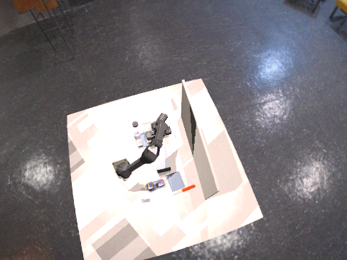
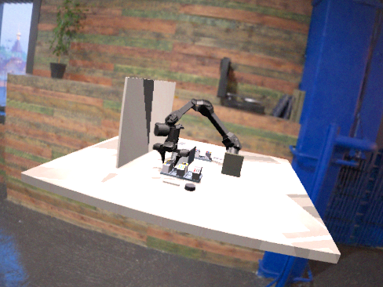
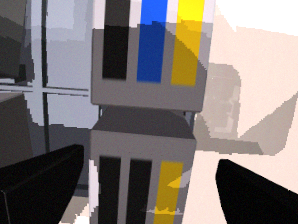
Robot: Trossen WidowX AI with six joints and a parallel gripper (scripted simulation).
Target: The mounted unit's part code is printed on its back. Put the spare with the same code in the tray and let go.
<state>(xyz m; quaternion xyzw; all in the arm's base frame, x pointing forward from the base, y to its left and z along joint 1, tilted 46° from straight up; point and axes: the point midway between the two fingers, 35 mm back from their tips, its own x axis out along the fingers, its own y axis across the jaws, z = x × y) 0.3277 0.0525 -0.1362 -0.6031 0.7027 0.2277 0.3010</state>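
Now: gripper tip 1 cm below the grey spare block. The rest, counted from my gripper tip: pale blue-grey square tray 36 cm to the right, 2 cm below, 2 cm behind; tall grey upright panel 23 cm to the right, 20 cm above, 18 cm ahead; black tape roll 20 cm to the left, 13 cm behind, 2 cm below.
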